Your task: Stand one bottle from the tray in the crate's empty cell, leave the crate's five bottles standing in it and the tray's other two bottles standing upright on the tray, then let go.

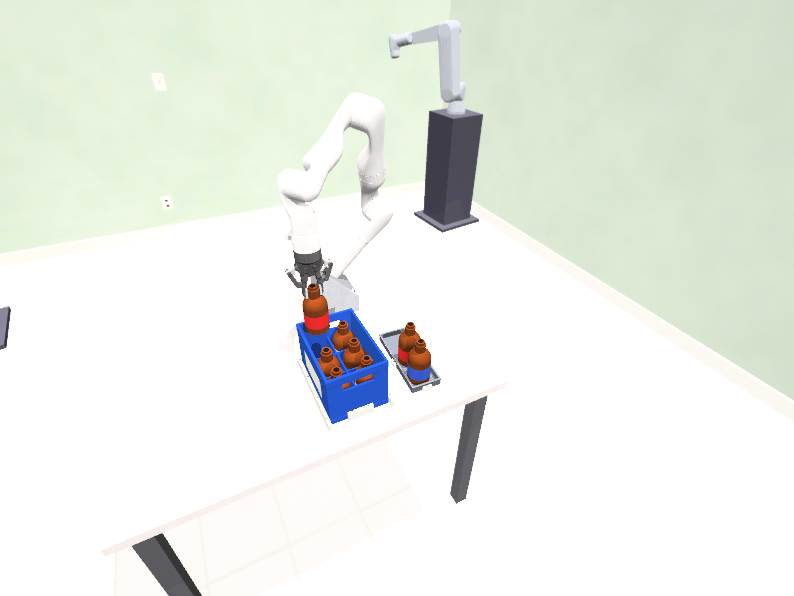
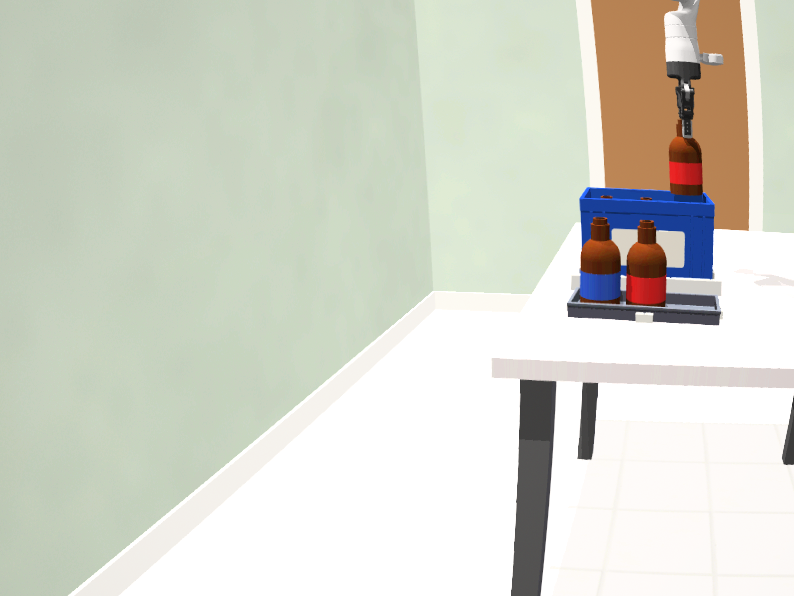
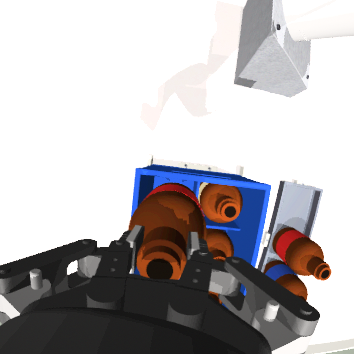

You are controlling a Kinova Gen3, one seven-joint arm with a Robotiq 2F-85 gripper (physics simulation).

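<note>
My gripper is shut on the neck of a brown bottle with a red label. The bottle hangs upright over the empty corner cell of the blue crate, its base at about rim height. Several brown bottles stand in the crate's other cells, among them one beside the empty cell. On the grey tray, a red-label bottle and a blue-label bottle stand upright.
The crate and tray stand side by side on a white table, near its edge. The arm's grey base mount is behind the crate. A second arm on a dark pedestal stands far back.
</note>
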